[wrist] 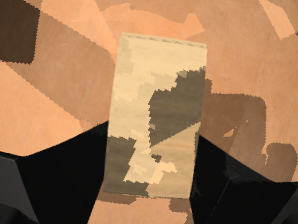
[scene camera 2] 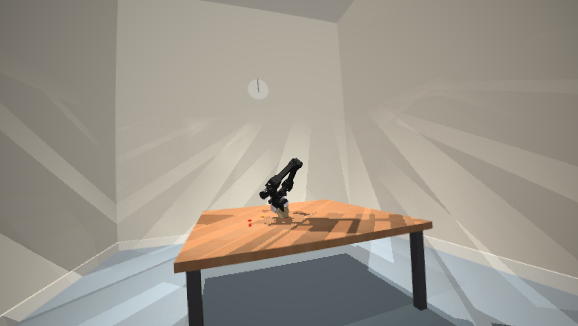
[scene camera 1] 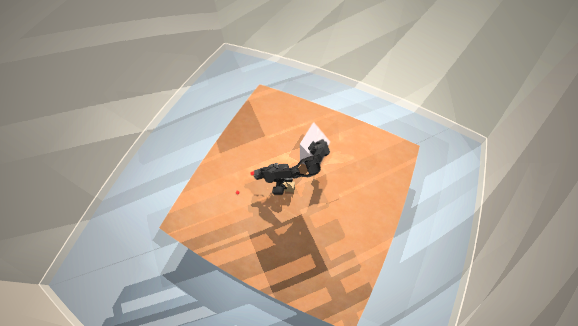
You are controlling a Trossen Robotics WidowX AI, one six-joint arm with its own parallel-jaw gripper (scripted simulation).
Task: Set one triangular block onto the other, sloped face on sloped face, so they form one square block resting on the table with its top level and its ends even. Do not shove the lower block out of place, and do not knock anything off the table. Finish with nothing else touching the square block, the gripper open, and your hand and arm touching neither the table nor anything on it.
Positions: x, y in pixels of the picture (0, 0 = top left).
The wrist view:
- my gripper: 150, 131
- pale wooden triangular block: 155, 111, held by my gripper
